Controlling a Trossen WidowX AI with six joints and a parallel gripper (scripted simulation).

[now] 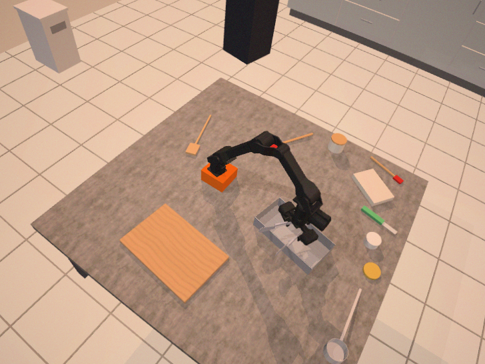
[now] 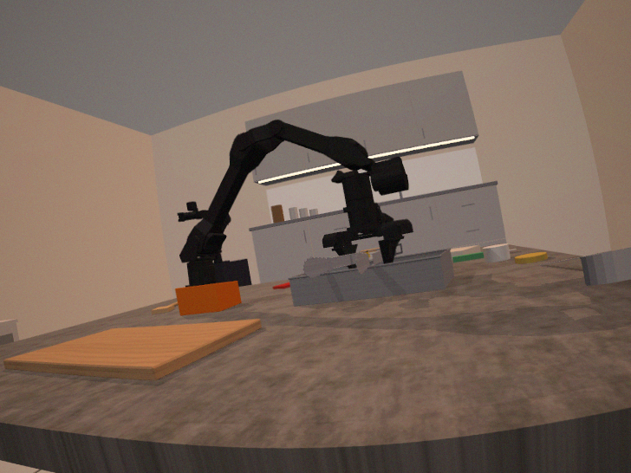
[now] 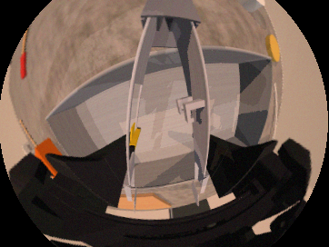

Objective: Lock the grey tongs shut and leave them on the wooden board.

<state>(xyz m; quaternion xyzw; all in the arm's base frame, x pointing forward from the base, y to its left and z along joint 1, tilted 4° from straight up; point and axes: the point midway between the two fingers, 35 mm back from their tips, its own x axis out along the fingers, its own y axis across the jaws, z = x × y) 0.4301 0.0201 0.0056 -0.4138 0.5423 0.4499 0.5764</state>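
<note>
The grey roasting tin is right at my gripper tip. From my gripper tip the other things lie so: yellow disc 320 mm ahead, 120 mm to the left, 20 mm below; then green-handled tool 350 mm to the left, 230 mm ahead, 20 mm below; then white cylinder 250 mm ahead, 230 mm to the left, 10 mm below.
</note>
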